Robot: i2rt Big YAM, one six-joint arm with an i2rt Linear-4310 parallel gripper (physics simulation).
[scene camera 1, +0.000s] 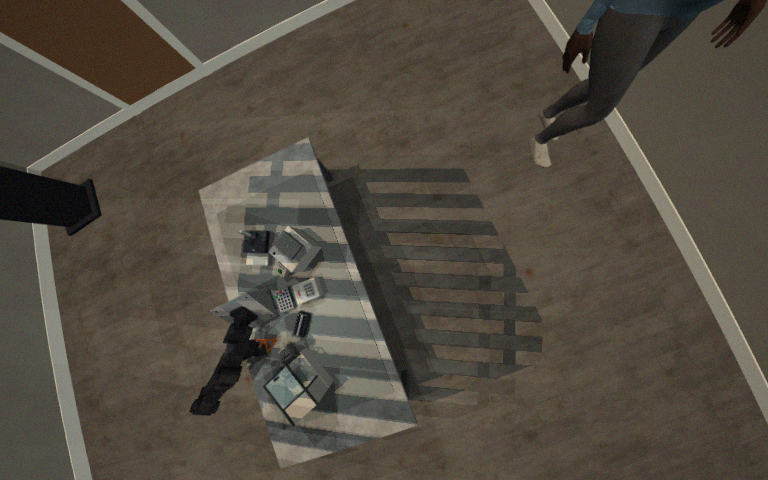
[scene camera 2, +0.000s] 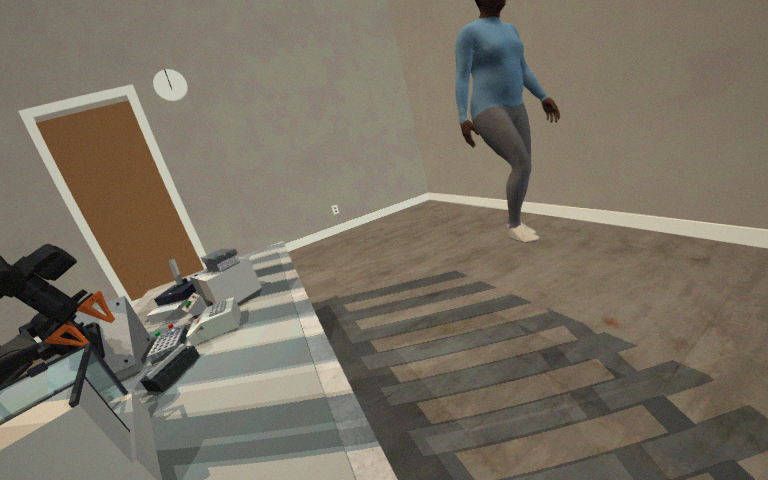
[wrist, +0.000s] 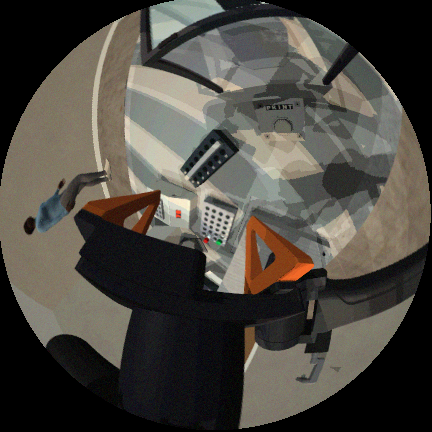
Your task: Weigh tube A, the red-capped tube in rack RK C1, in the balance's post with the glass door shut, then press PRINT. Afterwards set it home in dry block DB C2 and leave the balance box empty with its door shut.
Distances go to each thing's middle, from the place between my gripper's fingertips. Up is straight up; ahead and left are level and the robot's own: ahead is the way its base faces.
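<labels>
Taking the balance with glass box (scene camera 2: 73, 410) first, I find that my hand is 70 mm above it and 270 mm to the left of it.
</labels>
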